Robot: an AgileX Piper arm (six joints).
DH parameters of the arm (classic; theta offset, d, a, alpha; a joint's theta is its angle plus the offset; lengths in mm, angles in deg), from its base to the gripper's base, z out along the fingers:
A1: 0 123 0 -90
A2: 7.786 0 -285 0
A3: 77.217 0 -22 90
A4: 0 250.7 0 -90
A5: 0 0 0 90
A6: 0 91 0 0
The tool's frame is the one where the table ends.
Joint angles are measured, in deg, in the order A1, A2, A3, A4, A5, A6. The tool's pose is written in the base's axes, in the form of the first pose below.
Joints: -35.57 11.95 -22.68 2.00 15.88 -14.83
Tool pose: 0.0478 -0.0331 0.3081 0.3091 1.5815 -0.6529
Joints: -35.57 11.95 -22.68 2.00 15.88 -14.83
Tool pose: 0.0478 -0.0331 0.3081 0.3091 1.5815 -0.6529
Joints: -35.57 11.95 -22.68 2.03 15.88 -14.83
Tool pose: 0.0478 -0.0331 0.3081 0.3094 1.5814 -0.6524
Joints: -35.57 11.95 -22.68 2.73 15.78 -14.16
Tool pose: 0.0479 -0.0328 0.3083 0.3245 1.5739 -0.6322
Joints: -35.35 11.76 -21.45 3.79 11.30 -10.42
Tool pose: 0.0490 -0.0333 0.3086 0.3705 1.4937 -0.5767
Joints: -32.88 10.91 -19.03 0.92 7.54 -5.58
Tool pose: 0.0503 -0.0323 0.3015 0.3629 1.4511 -0.5292
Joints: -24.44 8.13 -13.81 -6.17 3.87 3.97
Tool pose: 0.0530 -0.0248 0.2800 0.2882 1.4344 -0.3848
